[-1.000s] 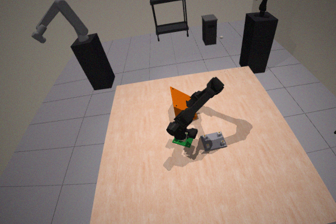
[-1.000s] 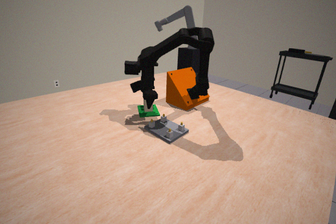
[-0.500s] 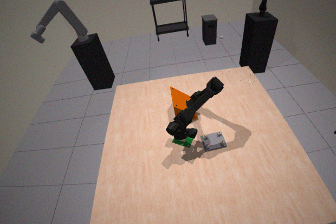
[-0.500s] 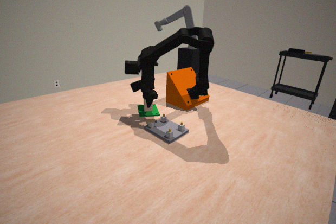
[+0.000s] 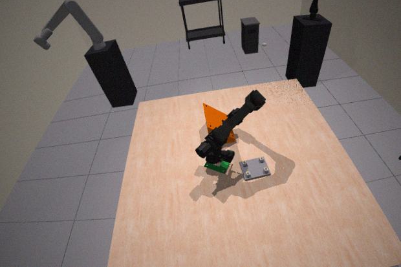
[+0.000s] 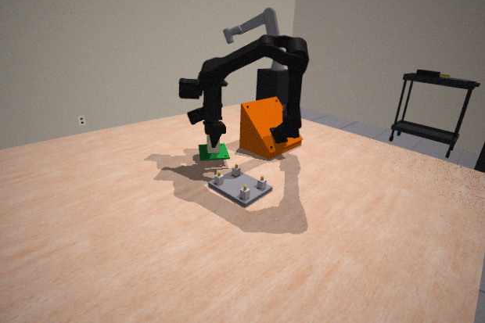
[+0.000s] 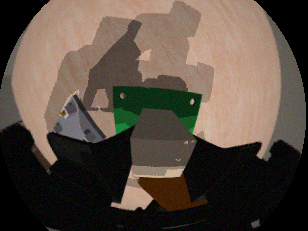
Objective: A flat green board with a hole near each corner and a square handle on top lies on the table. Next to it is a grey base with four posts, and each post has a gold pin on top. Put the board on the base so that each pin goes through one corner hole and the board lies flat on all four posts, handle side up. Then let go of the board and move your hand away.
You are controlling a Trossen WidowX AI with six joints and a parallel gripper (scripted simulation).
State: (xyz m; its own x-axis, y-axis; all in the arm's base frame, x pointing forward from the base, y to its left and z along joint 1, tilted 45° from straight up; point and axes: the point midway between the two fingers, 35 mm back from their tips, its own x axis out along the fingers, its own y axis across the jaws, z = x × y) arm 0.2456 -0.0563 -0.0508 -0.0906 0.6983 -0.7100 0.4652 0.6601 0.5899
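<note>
Now: the grey base 40 mm ahead of my gripper tip, 200 mm to the left of it and 50 mm below it. The rest, counted from my gripper tip: green board right at my gripper tip.
</note>
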